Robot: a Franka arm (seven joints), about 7 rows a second.
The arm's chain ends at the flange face. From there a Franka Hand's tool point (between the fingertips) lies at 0.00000 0.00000 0.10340 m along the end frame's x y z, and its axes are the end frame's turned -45 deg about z.
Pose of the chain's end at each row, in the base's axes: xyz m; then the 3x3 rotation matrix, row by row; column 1 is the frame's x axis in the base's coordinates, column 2 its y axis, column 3 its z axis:
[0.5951 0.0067 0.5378], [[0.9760 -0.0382 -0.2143], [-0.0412 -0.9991 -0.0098], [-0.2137 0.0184 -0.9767]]
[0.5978 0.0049 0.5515], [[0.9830 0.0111 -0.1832], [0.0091 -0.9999 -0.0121], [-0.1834 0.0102 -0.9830]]
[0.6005 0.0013 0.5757], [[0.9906 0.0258 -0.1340], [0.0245 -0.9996 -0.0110], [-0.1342 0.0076 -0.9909]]
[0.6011 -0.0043 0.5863], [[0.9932 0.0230 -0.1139], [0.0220 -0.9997 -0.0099], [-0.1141 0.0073 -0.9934]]
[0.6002 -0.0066 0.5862], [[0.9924 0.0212 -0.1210], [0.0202 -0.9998 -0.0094], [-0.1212 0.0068 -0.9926]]
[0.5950 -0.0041 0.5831], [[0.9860 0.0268 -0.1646], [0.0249 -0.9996 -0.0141], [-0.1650 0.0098 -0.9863]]
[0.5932 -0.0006 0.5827], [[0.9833 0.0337 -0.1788], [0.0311 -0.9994 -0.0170], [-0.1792 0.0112 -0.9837]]
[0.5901 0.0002 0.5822], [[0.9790 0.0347 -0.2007], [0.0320 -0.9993 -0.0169], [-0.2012 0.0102 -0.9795]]
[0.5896 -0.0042 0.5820], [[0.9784 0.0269 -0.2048], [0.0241 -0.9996 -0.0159], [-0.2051 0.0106 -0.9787]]
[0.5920 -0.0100 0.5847], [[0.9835 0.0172 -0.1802], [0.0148 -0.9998 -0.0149], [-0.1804 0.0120 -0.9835]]
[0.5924 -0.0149 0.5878], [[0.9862 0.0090 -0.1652], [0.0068 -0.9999 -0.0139], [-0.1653 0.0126 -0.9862]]
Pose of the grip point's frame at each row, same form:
[0.5729 0.0057 0.4368], [[0.7171 0.6631 -0.2143], [0.6773 -0.7356 -0.0098], [-0.1641 -0.1381 -0.9767]]
[0.5789 0.0036 0.4499], [[0.6872 0.7029 -0.1832], [0.7135 -0.7006 -0.0121], [-0.1369 -0.1225 -0.9830]]
[0.5866 0.0002 0.4732], [[0.6822 0.7187 -0.1340], [0.7241 -0.6895 -0.0110], [-0.1003 -0.0895 -0.9909]]
[0.5893 -0.0053 0.4836], [[0.6860 0.7186 -0.1139], [0.7225 -0.6913 -0.0099], [-0.0858 -0.0755 -0.9934]]
[0.5877 -0.0076 0.4836], [[0.6867 0.7167 -0.1210], [0.7212 -0.6927 -0.0094], [-0.0905 -0.0809 -0.9926]]
[0.5780 -0.0056 0.4811], [[0.6783 0.7162 -0.1646], [0.7244 -0.6892 -0.0141], [-0.1236 -0.1097 -0.9863]]
[0.5747 -0.0024 0.4810], [[0.6715 0.7191 -0.1788], [0.7287 -0.6847 -0.0170], [-0.1346 -0.1188 -0.9837]]
[0.5693 -0.0015 0.4809], [[0.6677 0.7168 -0.2007], [0.7292 -0.6840 -0.0169], [-0.1495 -0.1351 -0.9795]]
[0.5684 -0.0058 0.4808], [[0.6728 0.7109 -0.2048], [0.7239 -0.6898 -0.0159], [-0.1525 -0.1375 -0.9787]]
[0.5734 -0.0115 0.4830], [[0.6833 0.7076 -0.1802], [0.7174 -0.6965 -0.0149], [-0.1360 -0.1191 -0.9835]]
[0.5753 -0.0163 0.4858], [[0.6910 0.7037 -0.1652], [0.7118 -0.7022 -0.0139], [-0.1258 -0.1080 -0.9862]]

